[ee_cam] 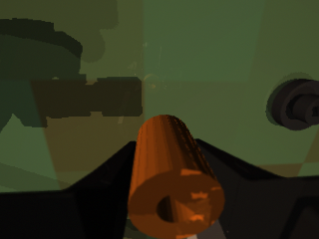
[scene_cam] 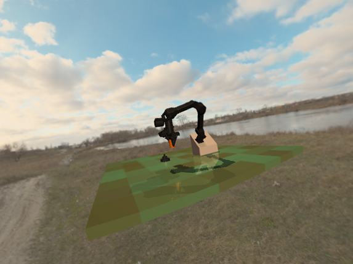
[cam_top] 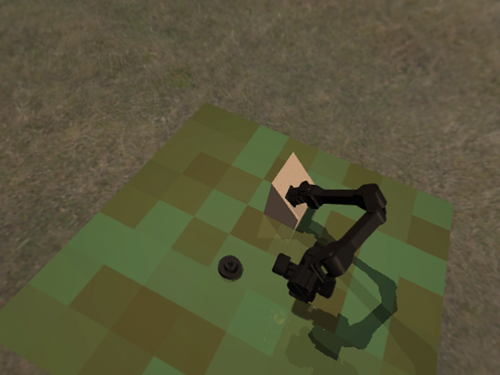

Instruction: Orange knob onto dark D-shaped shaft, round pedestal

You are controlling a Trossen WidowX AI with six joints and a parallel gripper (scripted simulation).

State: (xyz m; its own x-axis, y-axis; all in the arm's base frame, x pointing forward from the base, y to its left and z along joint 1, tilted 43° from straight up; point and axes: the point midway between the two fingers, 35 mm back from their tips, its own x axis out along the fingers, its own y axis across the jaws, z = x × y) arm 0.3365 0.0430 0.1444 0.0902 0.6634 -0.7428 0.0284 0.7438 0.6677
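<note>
My gripper tip is 2 cm past the dark round pedestal, 24 cm to the left of it and 11 cm above it. Round my gripper tip: orange knob 2 cm above.
</note>
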